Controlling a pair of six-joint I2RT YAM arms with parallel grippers.
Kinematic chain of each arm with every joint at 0, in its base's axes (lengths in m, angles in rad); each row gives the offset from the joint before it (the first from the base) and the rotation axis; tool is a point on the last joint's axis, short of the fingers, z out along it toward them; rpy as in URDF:
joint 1: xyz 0 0 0.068 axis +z
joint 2: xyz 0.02 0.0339 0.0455 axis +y
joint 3: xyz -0.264 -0.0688 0 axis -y
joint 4: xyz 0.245 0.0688 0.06 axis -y
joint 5: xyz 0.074 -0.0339 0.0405 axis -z
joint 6: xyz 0.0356 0 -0.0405 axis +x
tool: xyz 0 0 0 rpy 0 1.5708 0
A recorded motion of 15 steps. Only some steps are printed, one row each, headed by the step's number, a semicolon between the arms.
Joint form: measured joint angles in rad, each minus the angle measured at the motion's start. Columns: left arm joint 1, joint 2, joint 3, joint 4, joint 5, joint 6; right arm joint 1, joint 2, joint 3, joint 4, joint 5, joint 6.
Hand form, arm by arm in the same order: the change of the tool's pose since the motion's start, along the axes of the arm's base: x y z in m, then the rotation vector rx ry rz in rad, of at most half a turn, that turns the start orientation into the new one. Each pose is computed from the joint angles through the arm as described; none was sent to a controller.
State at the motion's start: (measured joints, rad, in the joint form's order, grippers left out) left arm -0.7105 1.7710 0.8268 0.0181 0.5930 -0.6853; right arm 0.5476 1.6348 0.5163 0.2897 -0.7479 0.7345
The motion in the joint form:
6: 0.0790 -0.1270 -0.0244 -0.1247 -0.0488 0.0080; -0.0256 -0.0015 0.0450 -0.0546 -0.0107 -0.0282
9: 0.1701 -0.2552 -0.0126 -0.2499 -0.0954 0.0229; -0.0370 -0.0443 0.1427 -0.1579 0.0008 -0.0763
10: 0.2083 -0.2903 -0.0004 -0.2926 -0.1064 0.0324; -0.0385 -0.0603 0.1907 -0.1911 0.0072 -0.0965
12: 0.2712 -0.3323 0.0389 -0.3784 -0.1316 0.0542; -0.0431 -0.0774 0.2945 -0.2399 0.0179 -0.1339
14: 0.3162 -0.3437 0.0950 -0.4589 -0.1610 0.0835; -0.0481 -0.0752 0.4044 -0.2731 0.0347 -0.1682
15: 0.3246 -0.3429 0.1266 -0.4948 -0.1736 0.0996; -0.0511 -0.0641 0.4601 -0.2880 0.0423 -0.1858
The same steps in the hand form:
6: 0.0030 0.0315 0.0230 0.0450 -0.0130 0.1024; 0.0105 -0.0015 0.0074 0.0006 -0.0126 -0.0032
9: 0.0085 0.0625 0.0540 0.0689 -0.0554 0.2113; 0.0264 0.0036 0.0358 0.0072 -0.0896 0.0032
10: 0.0116 0.0740 0.0643 0.0759 -0.0697 0.2497; 0.0337 0.0069 0.0507 0.0159 -0.1357 0.0074
12: 0.0178 0.0921 0.0815 0.1015 -0.0898 0.3119; 0.0494 0.0137 0.0816 0.0388 -0.2342 0.0127
14: 0.0251 0.1040 0.0962 0.1368 -0.1090 0.3521; 0.0657 0.0203 0.1117 0.0578 -0.3343 0.0098
15: 0.0280 0.1059 0.1033 0.1521 -0.1202 0.3557; 0.0742 0.0235 0.1245 0.0635 -0.3779 0.0084

